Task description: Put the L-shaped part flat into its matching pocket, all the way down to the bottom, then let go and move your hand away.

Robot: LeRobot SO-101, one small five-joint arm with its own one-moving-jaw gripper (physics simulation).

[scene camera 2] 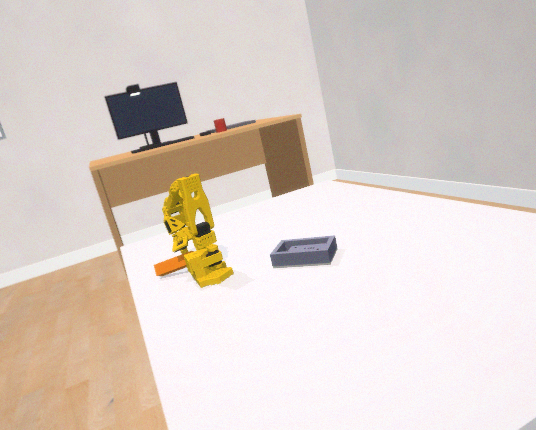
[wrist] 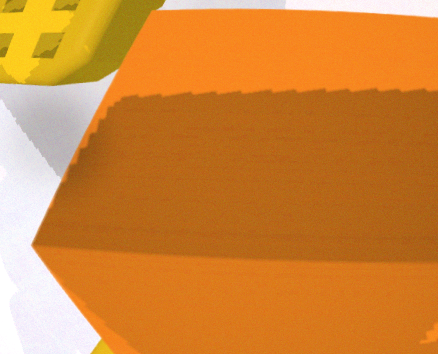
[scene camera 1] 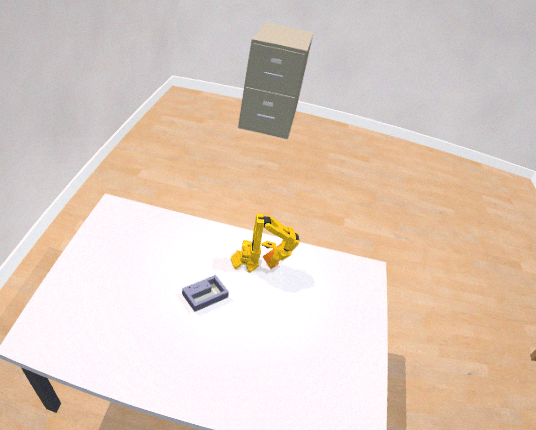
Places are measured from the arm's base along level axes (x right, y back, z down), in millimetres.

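Pixels of known places: hand, its tool point: [wrist: 187,284] [scene camera 1: 270,265]; arm's base, origin of its link: [scene camera 2: 220,273] [scene camera 1: 243,266].
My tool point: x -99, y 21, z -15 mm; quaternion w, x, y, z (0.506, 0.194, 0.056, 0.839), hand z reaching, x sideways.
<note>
Ahead of a thing's pixels: the offset from my tool point to its middle. Level surfaces: height alone.
The orange L-shaped part @(dx -15, dy +56, dz -6 mm) [scene camera 1: 269,257] [scene camera 2: 169,266] [wrist: 250,175] is beside the arm's base near the table edge. It looks tilted in the wrist view, where two faces meet along an edge; its other arm does not show clearly. My gripper [scene camera 1: 273,263] [scene camera 2: 179,248] is at the part and looks shut on it; in the wrist view the part hides most of the jaws, and a bit of yellow shows at the bottom left. The grey tray @(dx +200, dy -210, dz -3 mm) [scene camera 1: 212,303] [scene camera 2: 302,259] with the pocket stands apart from the part, on the other side of the base. Its pocket holds nothing.
The arm's yellow base [scene camera 1: 244,256] [scene camera 2: 212,272] stands between the part and the tray. The white table @(dz +15 mm) [scene camera 1: 300,350] [scene camera 2: 350,340] ends close behind the arm. A filing cabinet [scene camera 1: 272,90] and a desk [scene camera 2: 235,160] stand beyond it.
</note>
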